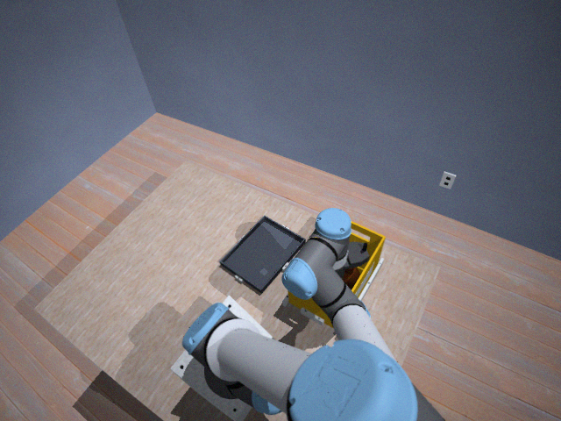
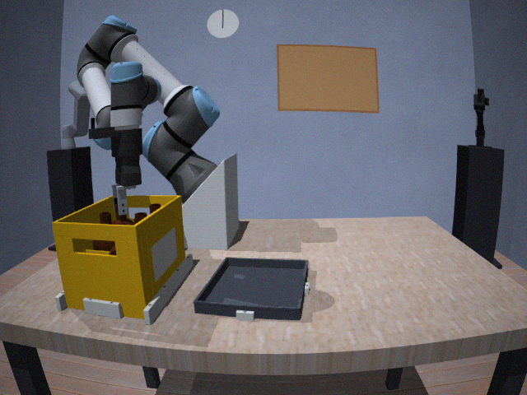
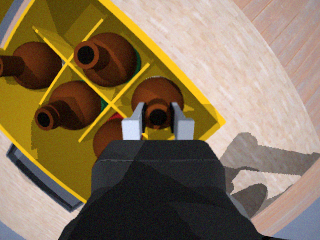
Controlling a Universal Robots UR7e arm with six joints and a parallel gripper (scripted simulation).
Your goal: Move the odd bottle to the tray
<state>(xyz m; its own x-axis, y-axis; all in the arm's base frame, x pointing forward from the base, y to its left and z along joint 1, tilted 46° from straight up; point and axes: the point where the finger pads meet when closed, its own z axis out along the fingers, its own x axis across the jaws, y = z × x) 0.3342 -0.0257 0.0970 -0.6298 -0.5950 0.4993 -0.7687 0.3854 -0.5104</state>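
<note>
The yellow crate is 90 mm ahead of my hand, 80 mm below it and 60 mm to the left of it. Round my hand: dark tray (320 mm to the left, 150 mm below, 30 mm ahead); bottle (170 mm ahead, 110 mm to the left, 70 mm below).
</note>
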